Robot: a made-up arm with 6 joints. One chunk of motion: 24 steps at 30 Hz.
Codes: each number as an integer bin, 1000 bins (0 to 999) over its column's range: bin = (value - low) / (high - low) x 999, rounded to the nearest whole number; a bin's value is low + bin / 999 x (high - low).
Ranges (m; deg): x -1.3..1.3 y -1.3..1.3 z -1.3..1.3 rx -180..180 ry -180..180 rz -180..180
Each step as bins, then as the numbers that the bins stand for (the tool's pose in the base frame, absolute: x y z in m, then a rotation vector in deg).
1 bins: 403 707 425 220 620 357
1 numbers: -0.2512 0.5400 -0.1939 -100.72 43.42 -51.35
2 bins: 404 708 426 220 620 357
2 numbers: -0.2485 0.5426 -0.1913 -100.72 43.42 -51.35
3 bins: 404 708 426 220 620 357
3 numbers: -0.2485 0.5426 -0.1913 -100.72 43.42 -51.35
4 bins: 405 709 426 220 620 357
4 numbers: -0.2459 0.5452 -0.1913 -100.72 43.42 -51.35
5 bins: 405 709 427 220 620 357
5 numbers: -0.2459 0.5452 -0.1887 -100.72 43.42 -51.35
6 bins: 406 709 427 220 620 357
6 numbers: -0.2433 0.5452 -0.1887 -100.72 43.42 -51.35
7 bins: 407 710 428 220 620 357
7 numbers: -0.2407 0.5478 -0.1861 -100.72 43.42 -51.35
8 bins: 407 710 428 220 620 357
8 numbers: -0.2407 0.5478 -0.1861 -100.72 43.42 -51.35
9 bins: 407 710 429 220 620 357
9 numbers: -0.2407 0.5478 -0.1835 -100.72 43.42 -51.35
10 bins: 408 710 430 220 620 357
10 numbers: -0.2381 0.5478 -0.1809 -100.72 43.42 -51.35
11 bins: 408 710 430 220 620 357
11 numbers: -0.2381 0.5478 -0.1809 -100.72 43.42 -51.35
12 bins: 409 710 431 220 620 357
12 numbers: -0.2355 0.5478 -0.1783 -100.72 43.42 -51.35
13 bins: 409 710 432 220 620 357
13 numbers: -0.2355 0.5478 -0.1757 -100.72 43.42 -51.35
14 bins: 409 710 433 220 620 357
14 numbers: -0.2355 0.5478 -0.1731 -100.72 43.42 -51.35
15 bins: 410 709 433 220 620 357
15 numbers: -0.2329 0.5452 -0.1731 -100.72 43.42 -51.35
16 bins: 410 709 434 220 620 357
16 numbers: -0.2329 0.5452 -0.1705 -100.72 43.42 -51.35
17 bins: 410 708 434 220 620 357
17 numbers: -0.2329 0.5426 -0.1705 -100.72 43.42 -51.35
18 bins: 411 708 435 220 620 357
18 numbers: -0.2303 0.5426 -0.1679 -100.72 43.42 -51.35
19 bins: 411 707 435 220 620 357
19 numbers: -0.2303 0.5400 -0.1679 -100.72 43.42 -51.35
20 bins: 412 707 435 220 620 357
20 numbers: -0.2277 0.5400 -0.1679 -100.72 43.42 -51.35
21 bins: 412 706 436 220 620 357
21 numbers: -0.2277 0.5374 -0.1653 -100.72 43.42 -51.35
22 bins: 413 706 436 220 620 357
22 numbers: -0.2251 0.5374 -0.1653 -100.72 43.42 -51.35
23 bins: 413 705 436 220 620 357
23 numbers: -0.2251 0.5348 -0.1653 -100.72 43.42 -51.35
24 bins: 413 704 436 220 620 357
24 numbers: -0.2251 0.5322 -0.1653 -100.72 43.42 -51.35
